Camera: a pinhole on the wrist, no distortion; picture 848 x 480 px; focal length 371.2 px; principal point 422.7 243.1 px. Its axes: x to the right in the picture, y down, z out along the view. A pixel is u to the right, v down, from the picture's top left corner.
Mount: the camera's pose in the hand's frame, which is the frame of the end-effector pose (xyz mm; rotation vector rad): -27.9 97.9 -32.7 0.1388 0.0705 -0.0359
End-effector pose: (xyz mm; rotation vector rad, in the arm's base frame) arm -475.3 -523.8 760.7 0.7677 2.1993 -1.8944
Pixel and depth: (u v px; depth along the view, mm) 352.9 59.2 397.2
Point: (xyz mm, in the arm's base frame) -546.8 -882.3 861.6
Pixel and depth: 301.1 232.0 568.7
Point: -439.2 -1089.6 721.4
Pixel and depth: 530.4 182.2 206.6
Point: -533.7 -663.6 680.0
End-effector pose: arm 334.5 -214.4 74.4 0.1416 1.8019 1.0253
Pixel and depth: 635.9 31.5 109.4
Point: 359.3 -146.0 51.8
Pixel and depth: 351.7 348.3 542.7
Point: 745.6 158.4 194.5
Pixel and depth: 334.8 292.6 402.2
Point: 651.8 17.2 161.6
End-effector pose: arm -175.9 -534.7 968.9 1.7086 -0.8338 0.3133
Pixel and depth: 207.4 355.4 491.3
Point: -598.4 -910.2 787.2
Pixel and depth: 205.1 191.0 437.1
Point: -434.1 -818.7 675.4
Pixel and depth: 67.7 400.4 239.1
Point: -508.1 -681.9 880.9
